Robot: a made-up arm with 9 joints.
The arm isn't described. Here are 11 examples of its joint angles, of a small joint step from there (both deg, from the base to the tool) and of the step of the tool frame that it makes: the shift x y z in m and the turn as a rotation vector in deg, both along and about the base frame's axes.
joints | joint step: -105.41 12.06 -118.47 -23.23 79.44 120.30 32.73 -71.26 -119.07 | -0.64 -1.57 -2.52 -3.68 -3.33 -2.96 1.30 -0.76 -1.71
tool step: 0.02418 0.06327 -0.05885 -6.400 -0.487 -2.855
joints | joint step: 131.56 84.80 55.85 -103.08 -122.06 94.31 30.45 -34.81 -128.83 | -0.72 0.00 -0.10 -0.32 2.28 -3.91 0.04 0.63 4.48
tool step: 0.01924 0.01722 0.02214 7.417 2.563 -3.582
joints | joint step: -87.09 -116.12 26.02 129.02 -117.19 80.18 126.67 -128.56 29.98 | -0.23 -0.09 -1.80 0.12 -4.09 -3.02 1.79 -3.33 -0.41
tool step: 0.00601 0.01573 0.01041 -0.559 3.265 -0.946
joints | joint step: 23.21 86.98 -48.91 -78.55 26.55 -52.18 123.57 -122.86 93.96 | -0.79 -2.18 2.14 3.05 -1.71 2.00 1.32 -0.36 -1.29
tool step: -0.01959 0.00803 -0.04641 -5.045 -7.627 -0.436
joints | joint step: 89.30 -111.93 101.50 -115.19 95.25 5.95 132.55 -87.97 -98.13 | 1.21 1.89 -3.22 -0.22 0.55 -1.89 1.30 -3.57 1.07
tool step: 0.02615 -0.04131 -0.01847 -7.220 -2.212 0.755
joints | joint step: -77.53 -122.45 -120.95 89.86 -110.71 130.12 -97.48 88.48 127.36 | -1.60 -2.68 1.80 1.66 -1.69 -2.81 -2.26 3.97 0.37
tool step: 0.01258 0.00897 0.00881 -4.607 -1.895 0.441
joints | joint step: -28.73 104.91 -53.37 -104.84 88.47 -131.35 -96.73 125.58 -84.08 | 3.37 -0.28 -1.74 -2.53 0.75 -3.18 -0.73 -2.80 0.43
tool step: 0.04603 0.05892 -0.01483 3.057 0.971 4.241
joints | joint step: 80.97 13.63 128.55 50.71 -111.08 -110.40 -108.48 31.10 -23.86 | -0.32 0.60 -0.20 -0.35 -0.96 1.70 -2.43 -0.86 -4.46
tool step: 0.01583 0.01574 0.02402 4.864 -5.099 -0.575
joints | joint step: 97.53 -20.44 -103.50 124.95 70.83 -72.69 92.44 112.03 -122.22 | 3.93 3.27 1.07 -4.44 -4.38 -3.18 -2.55 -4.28 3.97
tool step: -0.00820 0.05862 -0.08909 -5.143 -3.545 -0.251
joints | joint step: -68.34 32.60 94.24 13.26 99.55 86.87 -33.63 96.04 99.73 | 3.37 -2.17 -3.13 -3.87 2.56 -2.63 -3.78 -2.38 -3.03
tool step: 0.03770 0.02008 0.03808 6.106 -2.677 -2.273
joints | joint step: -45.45 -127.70 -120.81 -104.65 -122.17 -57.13 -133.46 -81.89 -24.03 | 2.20 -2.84 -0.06 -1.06 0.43 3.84 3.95 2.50 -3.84
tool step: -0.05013 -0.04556 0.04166 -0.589 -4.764 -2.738
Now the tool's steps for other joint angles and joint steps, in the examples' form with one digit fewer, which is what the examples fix.
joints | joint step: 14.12 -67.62 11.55 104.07 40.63 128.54 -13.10 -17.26 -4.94 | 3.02 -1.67 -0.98 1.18 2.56 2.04 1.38 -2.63 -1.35
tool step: -0.0021 -0.0041 -0.0651 -1.34 -2.57 0.09
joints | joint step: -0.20 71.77 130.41 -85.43 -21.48 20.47 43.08 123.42 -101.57 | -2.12 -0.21 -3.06 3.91 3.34 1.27 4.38 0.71 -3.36
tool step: 0.0125 -0.0050 -0.0414 5.84 7.98 8.26
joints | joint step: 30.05 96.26 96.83 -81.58 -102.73 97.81 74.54 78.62 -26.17 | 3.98 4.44 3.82 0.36 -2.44 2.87 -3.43 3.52 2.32
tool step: -0.0053 0.0675 0.0716 -13.82 0.98 -6.49
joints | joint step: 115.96 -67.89 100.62 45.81 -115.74 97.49 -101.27 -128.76 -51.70 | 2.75 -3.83 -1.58 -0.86 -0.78 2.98 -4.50 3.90 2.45
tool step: 0.0846 0.0925 -0.0599 -11.31 8.11 2.71
